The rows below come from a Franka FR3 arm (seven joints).
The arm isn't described. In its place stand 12 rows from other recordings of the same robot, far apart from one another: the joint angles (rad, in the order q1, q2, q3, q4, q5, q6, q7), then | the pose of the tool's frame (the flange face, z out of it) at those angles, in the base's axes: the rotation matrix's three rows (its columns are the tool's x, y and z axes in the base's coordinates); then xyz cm.
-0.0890 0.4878 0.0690 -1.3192 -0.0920 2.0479 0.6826 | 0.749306 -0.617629 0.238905; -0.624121 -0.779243 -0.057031; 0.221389 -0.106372 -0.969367; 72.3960 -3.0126 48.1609
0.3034 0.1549 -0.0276 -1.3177 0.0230 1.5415 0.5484 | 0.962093 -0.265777 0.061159; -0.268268 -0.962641 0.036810; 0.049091 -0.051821 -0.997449; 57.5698 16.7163 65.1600
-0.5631 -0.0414 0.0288 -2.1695 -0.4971 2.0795 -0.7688 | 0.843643 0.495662 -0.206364; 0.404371 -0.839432 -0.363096; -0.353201 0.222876 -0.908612; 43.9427 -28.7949 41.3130
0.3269 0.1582 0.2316 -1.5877 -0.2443 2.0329 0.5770 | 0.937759 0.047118 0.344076; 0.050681 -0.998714 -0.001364; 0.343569 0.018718 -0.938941; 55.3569 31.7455 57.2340
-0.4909 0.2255 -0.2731 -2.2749 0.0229 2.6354 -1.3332 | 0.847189 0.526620 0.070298; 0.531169 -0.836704 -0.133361; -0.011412 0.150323 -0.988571; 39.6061 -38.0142 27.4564
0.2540 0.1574 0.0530 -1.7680 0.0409 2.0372 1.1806 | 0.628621 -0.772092 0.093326; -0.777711 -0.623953 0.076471; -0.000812 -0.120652 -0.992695; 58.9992 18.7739 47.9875
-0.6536 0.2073 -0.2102 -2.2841 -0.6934 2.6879 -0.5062 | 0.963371 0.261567 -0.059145; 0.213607 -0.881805 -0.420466; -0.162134 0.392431 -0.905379; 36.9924 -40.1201 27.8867
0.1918 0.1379 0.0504 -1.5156 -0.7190 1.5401 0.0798 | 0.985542 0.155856 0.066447; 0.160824 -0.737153 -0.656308; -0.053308 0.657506 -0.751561; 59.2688 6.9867 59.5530
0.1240 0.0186 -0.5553 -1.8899 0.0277 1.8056 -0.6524 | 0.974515 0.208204 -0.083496; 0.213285 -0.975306 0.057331; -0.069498 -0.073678 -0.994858; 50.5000 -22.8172 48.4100
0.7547 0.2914 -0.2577 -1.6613 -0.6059 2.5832 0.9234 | 0.690279 0.016850 0.723347; 0.026500 -0.999647 -0.002002; 0.723058 0.020551 -0.690481; 59.0124 35.4932 51.2954
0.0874 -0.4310 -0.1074 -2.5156 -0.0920 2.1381 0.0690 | 0.998038 -0.033791 0.052709; -0.032059 -0.998929 -0.033358; 0.053780 0.031602 -0.998053; 41.1704 -1.2719 43.4519
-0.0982 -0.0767 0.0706 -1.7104 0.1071 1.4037 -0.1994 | 0.961286 0.159170 -0.224933; 0.186625 -0.976645 0.106468; -0.202734 -0.144324 -0.968540; 50.8051 0.0101 58.8863
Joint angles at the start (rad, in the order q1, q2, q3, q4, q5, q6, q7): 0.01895, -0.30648, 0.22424, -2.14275, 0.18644, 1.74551, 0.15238
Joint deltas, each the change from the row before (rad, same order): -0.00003, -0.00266, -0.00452, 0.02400, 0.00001, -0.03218, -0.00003; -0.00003, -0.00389, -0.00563, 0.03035, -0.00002, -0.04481, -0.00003; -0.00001, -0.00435, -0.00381, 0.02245, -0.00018, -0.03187, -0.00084; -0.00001, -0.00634, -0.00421, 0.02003, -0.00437, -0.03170, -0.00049; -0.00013, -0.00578, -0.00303, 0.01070, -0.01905, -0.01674, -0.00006; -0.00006, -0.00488, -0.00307, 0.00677, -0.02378, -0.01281, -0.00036; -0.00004, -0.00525, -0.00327, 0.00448, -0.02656, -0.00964, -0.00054; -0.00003, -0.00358, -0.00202, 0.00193, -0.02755, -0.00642, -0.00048; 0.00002, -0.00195, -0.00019, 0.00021, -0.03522, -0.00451, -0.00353; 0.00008, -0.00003, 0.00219, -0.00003, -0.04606, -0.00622, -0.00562; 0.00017, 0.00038, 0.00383, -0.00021, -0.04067, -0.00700, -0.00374; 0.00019, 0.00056, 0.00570, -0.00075, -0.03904, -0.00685, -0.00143
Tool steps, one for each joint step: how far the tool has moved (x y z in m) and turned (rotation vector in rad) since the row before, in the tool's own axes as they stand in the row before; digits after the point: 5 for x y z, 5 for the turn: -0.00191, 0.00011, -0.01003, 0.00121, -0.00552, -0.00055; -0.00346, 0.00023, -0.01250, 0.00066, -0.01049, -0.00088; -0.00326, 0.00000, -0.00986, 0.00021, -0.00502, -0.00199; -0.00409, 0.00081, -0.00951, -0.00426, -0.00452, -0.00120; -0.00265, 0.00254, -0.00610, -0.01851, 0.00276, -0.00003; -0.00203, 0.00349, -0.00424, -0.02317, 0.00260, 0.00085; -0.00181, 0.00412, -0.00358, -0.02570, 0.00424, 0.00166; -0.00111, 0.00387, -0.00190, -0.02709, 0.00329, 0.00135; -0.00048, 0.00391, -0.00054, -0.03544, 0.00288, -0.00287; -0.00011, 0.00396, 0.00049, -0.04747, 0.00051, -0.00677; -0.00028, 0.00256, 0.00077, -0.04300, -0.00159, -0.00631; -0.00035, 0.00147, 0.00096, -0.04228, -0.00212, -0.00551
